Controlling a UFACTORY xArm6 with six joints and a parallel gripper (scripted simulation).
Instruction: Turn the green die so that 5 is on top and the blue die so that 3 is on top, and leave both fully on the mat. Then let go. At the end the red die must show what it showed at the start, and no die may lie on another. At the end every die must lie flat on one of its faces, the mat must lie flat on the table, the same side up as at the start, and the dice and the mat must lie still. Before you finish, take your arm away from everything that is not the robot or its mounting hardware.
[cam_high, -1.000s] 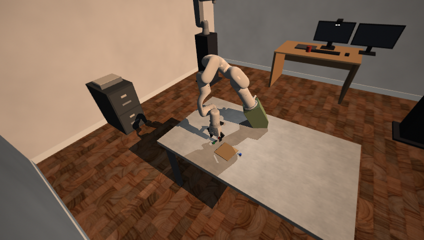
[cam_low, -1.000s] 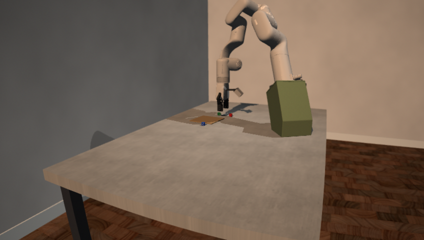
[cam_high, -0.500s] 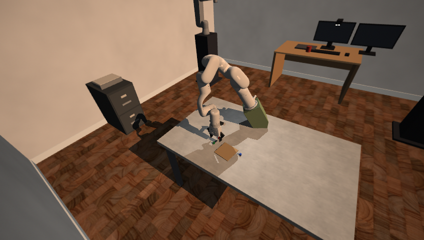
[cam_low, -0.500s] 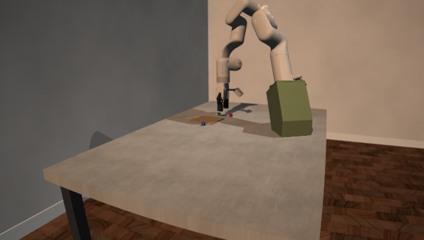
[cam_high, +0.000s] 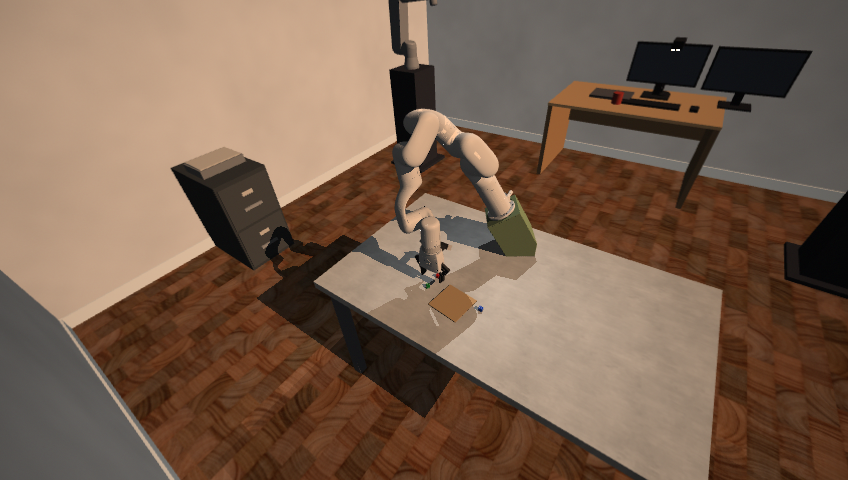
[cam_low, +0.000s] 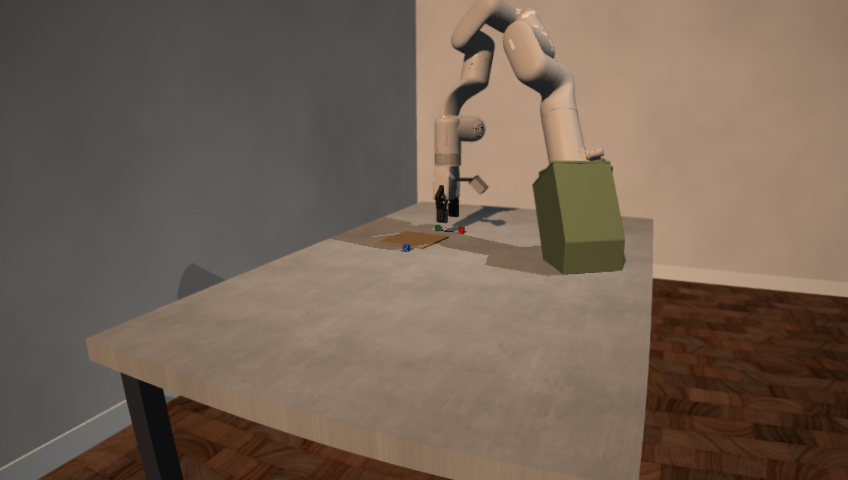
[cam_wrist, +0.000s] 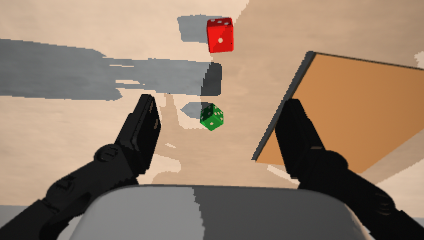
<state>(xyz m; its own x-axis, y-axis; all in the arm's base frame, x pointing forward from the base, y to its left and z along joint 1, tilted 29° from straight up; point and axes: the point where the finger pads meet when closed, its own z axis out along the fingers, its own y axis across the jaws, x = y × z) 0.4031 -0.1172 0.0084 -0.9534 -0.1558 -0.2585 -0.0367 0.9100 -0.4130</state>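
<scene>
My gripper is now 4 cm past the red die and 4 cm above it. Also, from my hand: blue die (24 cm to the left, 4 cm below, 1 cm ahead); tan mat (13 cm to the left, 4 cm below, 4 cm ahead); green die (4 cm below, 3 cm ahead).
</scene>
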